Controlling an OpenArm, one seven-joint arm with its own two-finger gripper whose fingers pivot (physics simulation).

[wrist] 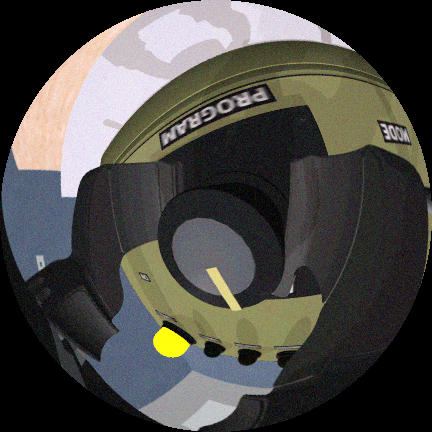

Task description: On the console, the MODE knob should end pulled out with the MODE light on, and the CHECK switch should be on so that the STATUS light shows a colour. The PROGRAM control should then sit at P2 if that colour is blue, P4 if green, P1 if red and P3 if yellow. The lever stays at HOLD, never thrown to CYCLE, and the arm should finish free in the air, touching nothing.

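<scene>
The PROGRAM knob (212, 250), black with a grey face, stands between the two fingers of my gripper (232, 222), which is shut on it. Its cream pointer line (223, 289) points down and slightly right in the view. The position labels around the knob are hidden or unreadable. The PROGRAM label (217, 116) shows above it, upside down. A large round light (171, 342) glows yellow at the lower left; its label is unreadable. The MODE label (395, 132) shows at the right, but the MODE knob is not clearly visible. The CHECK switch and the lever do not show.
The olive console (345, 110) curves around the knob. Several small dark lamps, including one beside the yellow light (213, 349), line its edge; my right finger covers part of that row. A small ON label (144, 276) is at the left. A pale patterned surface (90, 145) lies beyond the console.
</scene>
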